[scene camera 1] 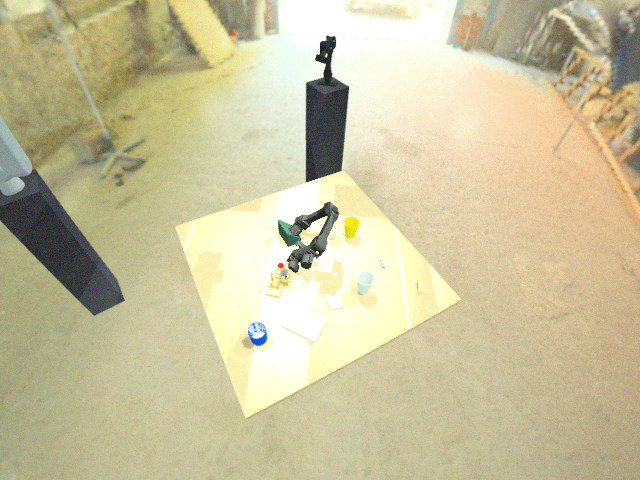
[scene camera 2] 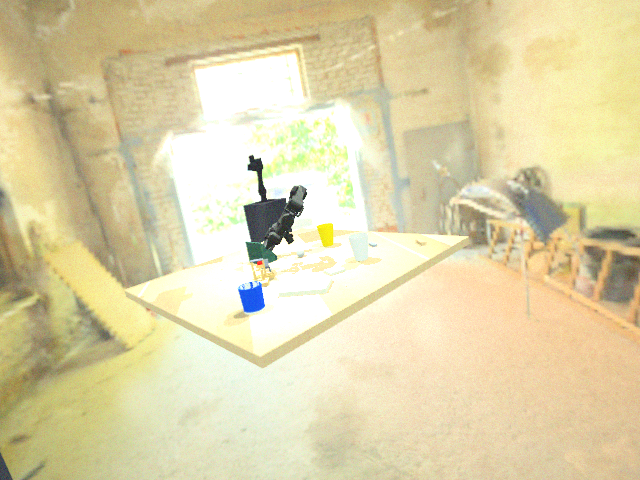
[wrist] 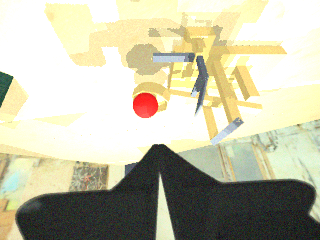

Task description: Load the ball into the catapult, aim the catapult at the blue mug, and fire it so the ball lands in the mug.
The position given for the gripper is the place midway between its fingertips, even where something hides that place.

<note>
The gripper [wrist: 158, 149] is shut and holds nothing. Further things: a wooden catapult [wrist: 198, 69] and a blue mug [scene camera 2: 251, 295].
The wrist view does not show the blue mug: it is out of frame.
</note>
